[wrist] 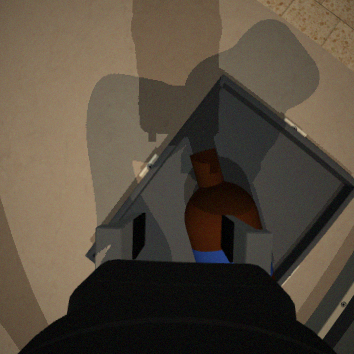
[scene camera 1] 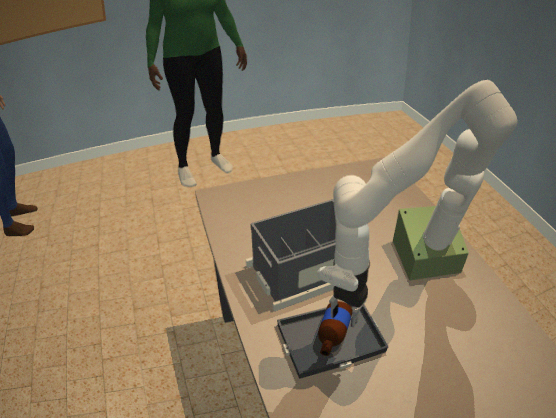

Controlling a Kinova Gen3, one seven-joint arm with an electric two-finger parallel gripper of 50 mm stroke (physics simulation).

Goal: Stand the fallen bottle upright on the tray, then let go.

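Pixels of known places: gripper, between the fingertips: (wrist: 182,229) (scene camera 1: 344,319); arm's base, origin of its link: (scene camera 1: 436,238).
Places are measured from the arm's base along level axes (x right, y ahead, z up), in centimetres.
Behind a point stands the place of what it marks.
Note:
A brown bottle (scene camera 1: 332,331) @(x -27.2, y 39.8, z -3.3 cm) (wrist: 204,227) @(x -26.4, y 37.9, z -3.2 cm) with a blue label lies on its side on the dark grey tray (scene camera 1: 364,341) @(x -27.3, y 30.2, z -10.2 cm) (wrist: 305,185) @(x -20.9, y 48.6, z -10.2 cm). In the scene view its neck points to the tray's front edge; in the wrist view it points up and slightly left. My gripper (scene camera 1: 345,313) @(x -28.4, y 37.6, z 2.8 cm) (wrist: 182,229) @(x -28.4, y 37.6, z 2.8 cm) is open and points down over the bottle's label end. In the wrist view the right finger overlaps the bottle's body, and the left finger is off to the bottle's left, over the tray. The bottle's base is hidden in the wrist view. The fingers' exact height is unclear.
A dark open crate (scene camera 1: 267,267) @(x -3.6, y 53.9, z -1.1 cm) with thin dividers stands behind the tray, close to my wrist. The arm's green base block (scene camera 1: 437,267) @(x -6.8, y 0.6, z -6.4 cm) stands at the right on the table (scene camera 1: 360,385) @(x -41.0, y 34.3, z -10.7 cm). A person in a green top (scene camera 1: 191,30) stands beyond the table.

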